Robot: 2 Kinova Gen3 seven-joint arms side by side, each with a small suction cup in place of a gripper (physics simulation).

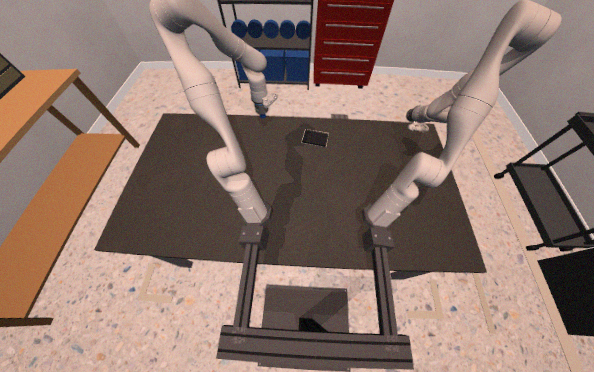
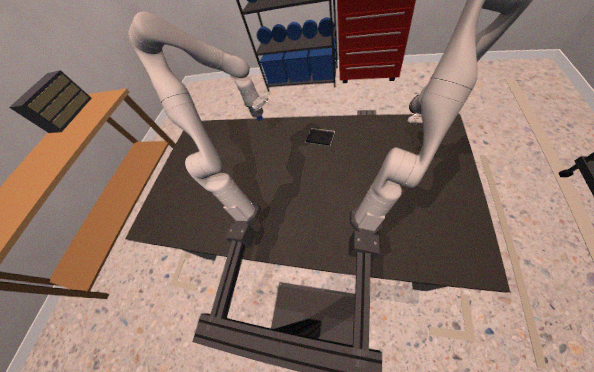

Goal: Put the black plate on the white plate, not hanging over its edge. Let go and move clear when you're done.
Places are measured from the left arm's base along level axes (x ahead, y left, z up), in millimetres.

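Pixels of known places: left end effector, tool point: (image 1: 263, 116) (image 2: 259, 118); left arm's base, origin of the base link: (image 1: 256, 213) (image 2: 245, 211); right arm's base, origin of the base link: (image 1: 377, 216) (image 2: 366, 218).
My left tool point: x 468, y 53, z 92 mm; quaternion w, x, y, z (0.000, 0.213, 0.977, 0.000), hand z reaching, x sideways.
Ahead of a thing's pixels: the offset from my left tool point to its middle. "pt": to the spot under its first point. Level surfaces: height alone.
The black plate {dz -237, dx +106, dy -268 mm} (image 1: 315, 137) (image 2: 320, 137) lies flat on the white plate {pt dz -240, dx +106, dy -341 mm} (image 1: 327, 139) (image 2: 332, 139) near the far edge of the dark table. A thin white rim shows around the black plate on all sides, and no overhang is visible. My left gripper (image 1: 262, 116) (image 2: 259, 118) is a small suction cup with a blue tip. It is open and empty, off to the left of the plates and well apart from them. My right gripper (image 1: 410, 115) (image 2: 414, 103) is open and empty, far to the right of the plates.
The dark table {dz -248 mm} (image 1: 330, 200) (image 2: 320, 200) lies under both arms. A shelf rack (image 1: 312, 50) (image 2: 334, 50) with blue items and a red drawer cabinet (image 1: 350, 42) (image 2: 375, 42) stand behind it. A wooden bench (image 1: 75, 185) (image 2: 115, 190) stands at the left. A small grey object (image 1: 339, 116) (image 2: 366, 112) shows at the far edge.
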